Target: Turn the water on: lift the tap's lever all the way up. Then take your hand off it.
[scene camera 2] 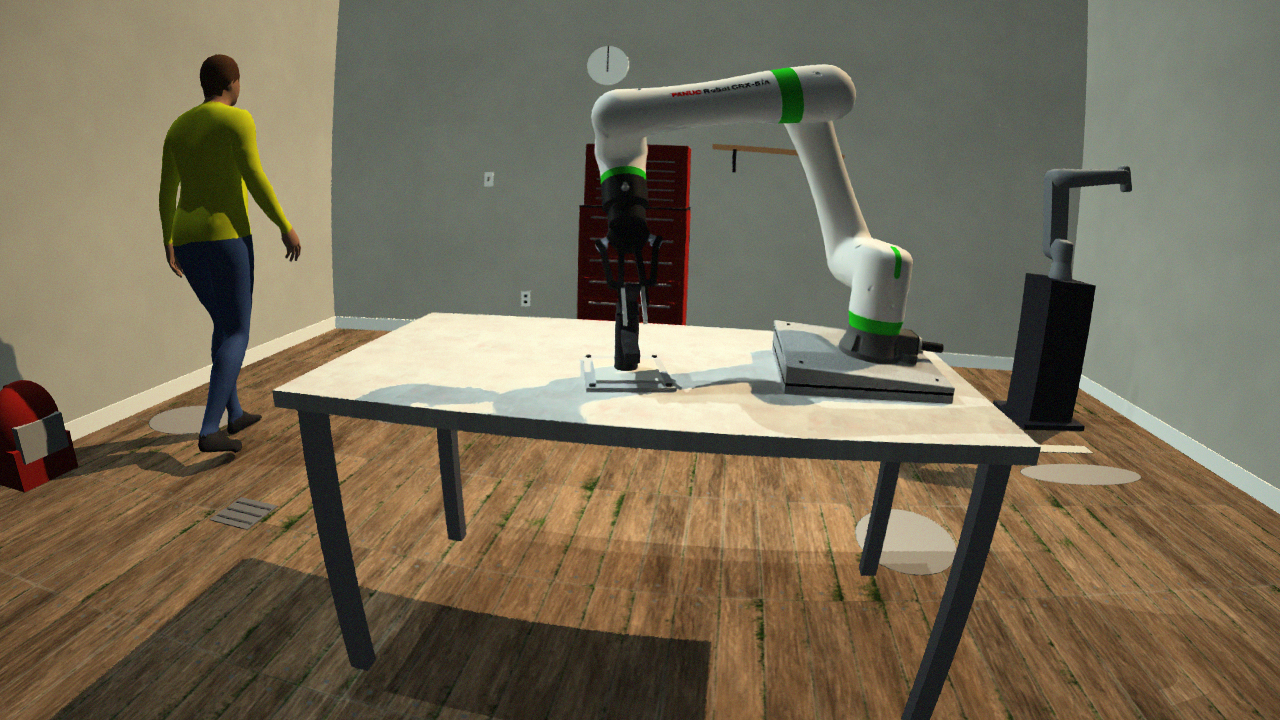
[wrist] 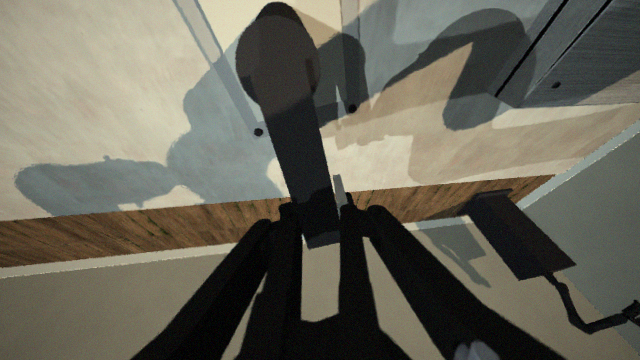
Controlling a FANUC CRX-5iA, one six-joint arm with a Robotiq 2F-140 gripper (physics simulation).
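Places are measured from the arm's base along level axes (x right, y ahead, z up), in centimetres.
Pixels of known places: gripper, fingertip midpoint: [scene camera 2: 635, 323]; arm's base, origin of the base link: [scene camera 2: 869, 353].
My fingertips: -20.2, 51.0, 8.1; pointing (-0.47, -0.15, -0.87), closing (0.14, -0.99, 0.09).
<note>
Ahead of a thing's pixels: the offset from my fingertips to its top centre, as dx, dy, dz. "*": to the spot under its first point. Level surfaces: height alone.
The tap's dark body [scene camera 2: 626, 354] [wrist: 277, 60] stands upright on a pale base plate @[+11.9, +2.6, -12.1] [scene camera 2: 629, 389] [wrist: 232, 90] on the table. Its long dark lever @[* +10.9, +2.0, -0.4] [scene camera 2: 630, 313] [wrist: 302, 150] runs from the rounded head to between the fingers, and its far end is raised well above the plate. The exact angle of the lever is hard to tell, as the scene view shows it nearly end on. My gripper [scene camera 2: 633, 306] [wrist: 321, 188] points down from above and is shut on the lever near its free end, one finger on each side.
The robot's grey mounting block [scene camera 2: 863, 376] [wrist: 590, 60] is on the right part of the table @[dz -13.3] [scene camera 2: 429, 358]. Behind the table is a red tool cabinet [scene camera 2: 666, 232]. A black pedestal [scene camera 2: 1051, 349] [wrist: 520, 240] stands off to the right. A person [scene camera 2: 210, 179] is on the left.
</note>
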